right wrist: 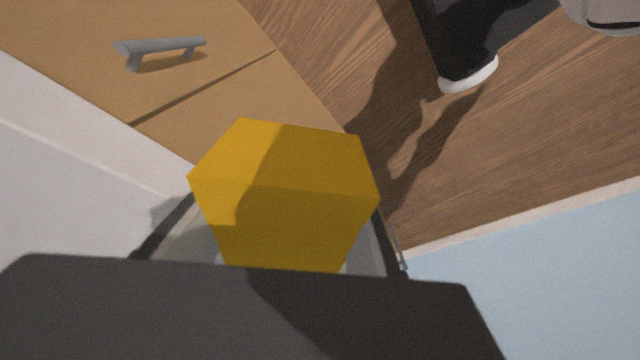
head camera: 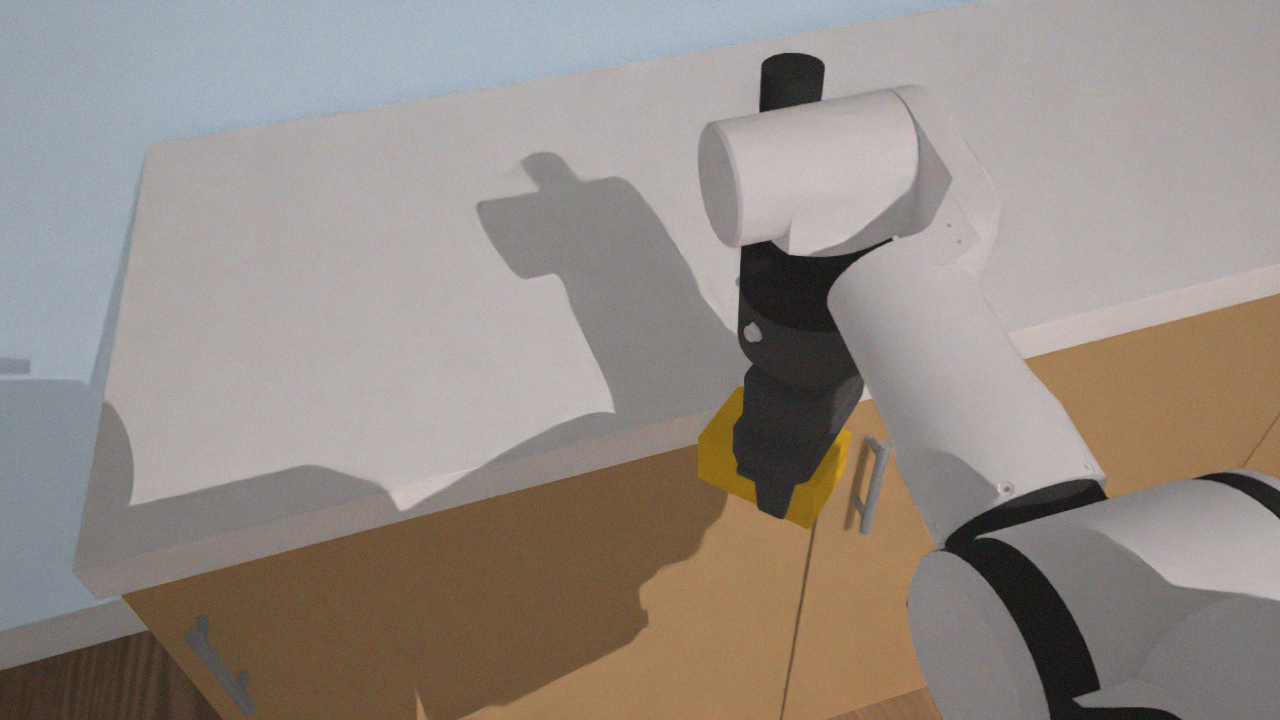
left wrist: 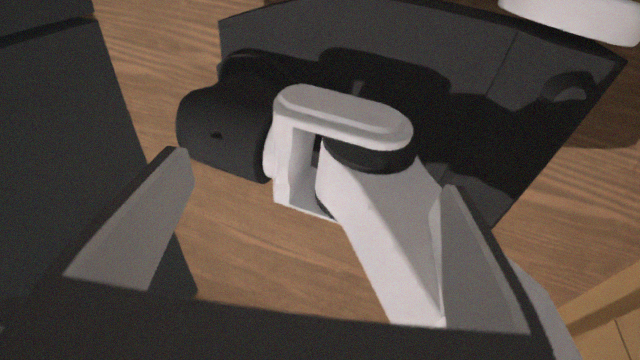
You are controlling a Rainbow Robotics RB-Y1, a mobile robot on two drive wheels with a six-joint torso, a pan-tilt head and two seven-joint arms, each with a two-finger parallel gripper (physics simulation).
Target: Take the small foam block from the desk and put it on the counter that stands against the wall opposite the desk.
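Places are measured from the robot's base along level axes (x ahead, y down, z left), in millimetres.
Pixels of known places: left gripper, fingertip midpoint: [left wrist: 315,183]; right gripper, fingertip midpoint: [right wrist: 296,175] [head camera: 792,479].
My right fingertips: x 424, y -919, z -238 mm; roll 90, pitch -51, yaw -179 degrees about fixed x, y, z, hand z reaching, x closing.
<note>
Behind a point stands the place of what it marks.
The yellow foam block [head camera: 718,458] {x 441, y -945, z -187 mm} [right wrist: 300,200] {x 404, y -957, z -250 mm} is held between the fingers of my right gripper [head camera: 776,474] {x 424, y -919, z -238 mm} [right wrist: 296,175] {x 424, y -919, z -238 mm}. In the head view the gripper points down and partly hides the block, which appears just off the front edge of the counter, against its cabinet front. The counter [head camera: 313,313] {x 751, y -910, z 83 mm} [right wrist: 65,175] {x 538, y -910, z -333 mm} has a pale top and stands along the blue wall; part of my right arm hangs over it. My left gripper [left wrist: 315,183] {x -233, y -561, z 211 mm} is open and empty, with wooden floor and parts of my own body behind it. The desk cannot be made out.
Bar handles [head camera: 872,488] {x 505, y -747, z -377 mm} [head camera: 219,667] {x 519, y -758, z 215 mm} [right wrist: 162,45] {x 503, y -764, z -378 mm} stick out from the counter's cabinet doors. The counter's left end is at the left in the head view. A tall dark furniture piece [left wrist: 50,125] {x -1125, y -261, z -190 mm} stands at the left of the left wrist view. My dark mobile base [left wrist: 400,35] {x -229, y -169, z 182 mm} shows there too.
</note>
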